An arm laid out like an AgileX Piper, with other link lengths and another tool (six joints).
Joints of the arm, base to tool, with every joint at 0 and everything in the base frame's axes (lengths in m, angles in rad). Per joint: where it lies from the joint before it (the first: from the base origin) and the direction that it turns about. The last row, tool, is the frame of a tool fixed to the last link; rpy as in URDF.
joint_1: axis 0 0 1 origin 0 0 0.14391
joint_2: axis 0 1 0 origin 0 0 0
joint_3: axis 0 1 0 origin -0.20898 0 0.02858
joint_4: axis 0.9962 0 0.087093 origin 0.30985 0 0.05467
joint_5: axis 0 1 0 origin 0 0 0
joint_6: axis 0.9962 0 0.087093 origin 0.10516 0 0.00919
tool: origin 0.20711 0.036 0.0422 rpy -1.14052 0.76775 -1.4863
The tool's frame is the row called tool.
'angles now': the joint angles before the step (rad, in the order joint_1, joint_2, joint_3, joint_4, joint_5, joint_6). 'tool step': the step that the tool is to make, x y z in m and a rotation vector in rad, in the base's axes. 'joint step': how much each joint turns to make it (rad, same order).
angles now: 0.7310 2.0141 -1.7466 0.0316 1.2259 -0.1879
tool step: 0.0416 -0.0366 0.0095 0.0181 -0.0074 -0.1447
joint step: -0.1102 -0.0184 0.0002 0.0036 0.0000 0.0344
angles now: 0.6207 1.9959 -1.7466 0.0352 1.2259 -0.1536
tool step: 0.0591 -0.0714 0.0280 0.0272 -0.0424 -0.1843
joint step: -0.1825 -0.0564 0.0002 0.0017 0.0059 0.0019
